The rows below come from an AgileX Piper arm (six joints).
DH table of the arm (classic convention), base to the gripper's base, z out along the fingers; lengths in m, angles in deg. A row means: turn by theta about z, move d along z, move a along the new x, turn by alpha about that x. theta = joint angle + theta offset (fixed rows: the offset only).
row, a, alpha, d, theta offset
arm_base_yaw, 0, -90, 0.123, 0
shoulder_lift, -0.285, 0, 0, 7.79
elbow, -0.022, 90, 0, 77.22
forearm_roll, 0, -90, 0.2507, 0
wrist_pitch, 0, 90, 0, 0
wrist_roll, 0, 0, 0.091, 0
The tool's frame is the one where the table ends.
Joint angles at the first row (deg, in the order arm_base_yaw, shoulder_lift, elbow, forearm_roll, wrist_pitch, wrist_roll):
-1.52 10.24 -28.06 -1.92 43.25 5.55
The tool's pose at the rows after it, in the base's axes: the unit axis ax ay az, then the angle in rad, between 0 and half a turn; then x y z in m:
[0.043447, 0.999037, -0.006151, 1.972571, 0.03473, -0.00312, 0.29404]
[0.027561, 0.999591, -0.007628, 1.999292, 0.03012, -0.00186, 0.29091]
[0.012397, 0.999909, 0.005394, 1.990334, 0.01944, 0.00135, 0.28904]
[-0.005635, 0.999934, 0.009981, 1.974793, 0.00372, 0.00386, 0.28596]
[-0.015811, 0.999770, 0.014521, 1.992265, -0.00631, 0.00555, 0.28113]
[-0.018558, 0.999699, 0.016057, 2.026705, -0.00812, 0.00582, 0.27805]
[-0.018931, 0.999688, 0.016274, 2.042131, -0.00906, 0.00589, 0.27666]
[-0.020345, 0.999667, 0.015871, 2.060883, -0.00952, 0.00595, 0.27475]
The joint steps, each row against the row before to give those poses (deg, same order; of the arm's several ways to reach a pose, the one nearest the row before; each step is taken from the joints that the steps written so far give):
0.00 0.00 -0.24 0.00 2.84 -1.67
-0.01 -1.02 0.00 1.03 2.53 -2.09
0.01 -3.03 -0.12 2.40 2.65 -2.07
0.00 -4.41 -0.32 1.53 3.88 -1.98
0.00 -2.62 -0.14 0.92 3.79 -0.93
0.12 -0.14 0.01 0.09 2.11 -0.10
0.00 -0.09 0.00 -0.01 0.98 0.01
0.00 0.00 0.11 0.00 0.96 -0.13

